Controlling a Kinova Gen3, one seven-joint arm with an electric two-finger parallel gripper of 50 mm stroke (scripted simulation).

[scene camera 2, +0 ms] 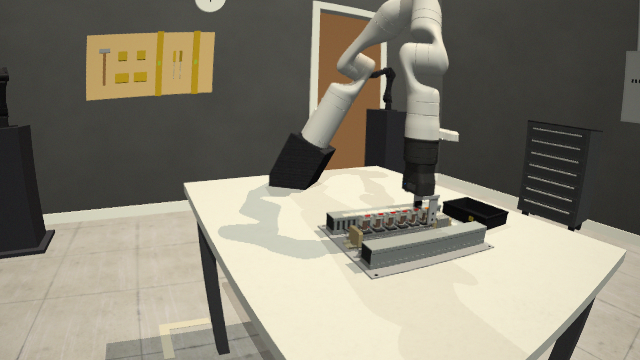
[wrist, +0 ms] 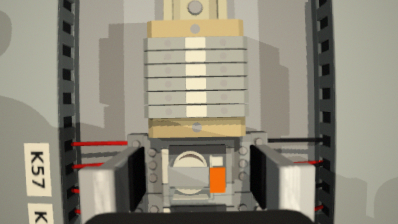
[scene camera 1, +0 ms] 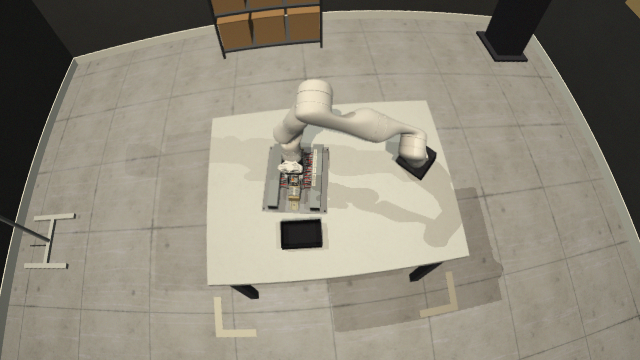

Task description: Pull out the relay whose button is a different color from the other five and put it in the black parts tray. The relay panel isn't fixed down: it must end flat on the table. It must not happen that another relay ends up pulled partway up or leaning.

Labels:
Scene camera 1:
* black parts tray: 296, 234
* relay panel: 314, 194

